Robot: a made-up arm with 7 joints.
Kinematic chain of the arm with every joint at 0, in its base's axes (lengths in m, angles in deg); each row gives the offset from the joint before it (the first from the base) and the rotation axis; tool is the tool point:
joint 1: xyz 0 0.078 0 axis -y
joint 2: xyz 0 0.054 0 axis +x
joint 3: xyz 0 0 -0.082 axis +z
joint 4: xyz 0 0 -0.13 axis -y
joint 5: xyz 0 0 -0.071 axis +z
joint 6: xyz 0 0 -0.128 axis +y
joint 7: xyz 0 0 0 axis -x
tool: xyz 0 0 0
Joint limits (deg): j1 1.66..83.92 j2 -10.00..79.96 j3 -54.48..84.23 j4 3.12..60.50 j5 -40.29..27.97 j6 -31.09..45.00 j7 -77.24..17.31
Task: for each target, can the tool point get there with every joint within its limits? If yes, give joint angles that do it. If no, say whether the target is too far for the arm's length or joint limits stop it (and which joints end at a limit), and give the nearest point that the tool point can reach.
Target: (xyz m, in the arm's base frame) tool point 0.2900 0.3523 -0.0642
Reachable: yes | joints 51.48 25.08 33.54 51.79 -17.33 0.32 -28.39
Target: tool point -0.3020 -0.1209 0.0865
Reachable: no: joint limits stop it (at a limit: joint 1, joint 2, joint 3, joint 4) | nearest point 0.1087 -0.0607 -0.2778 | short by 0.552 m
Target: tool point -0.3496 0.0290 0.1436
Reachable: no: joint limits stop it (at a limit: joint 1, joint 2, joint 4) | nearest point -0.1027 0.4661 0.0628 | short by 0.508 m
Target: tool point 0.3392 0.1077 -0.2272
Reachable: yes | joints 52.03 0.25 -41.41 11.41 -33.58 37.04 -11.74
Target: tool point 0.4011 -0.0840 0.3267
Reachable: no: too far | nearest point 0.3093 0.0139 0.1284 | short by 0.239 m
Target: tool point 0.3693 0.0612 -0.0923
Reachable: yes | joints 59.46 -1.04 -30.68 39.19 13.08 39.02 -62.54
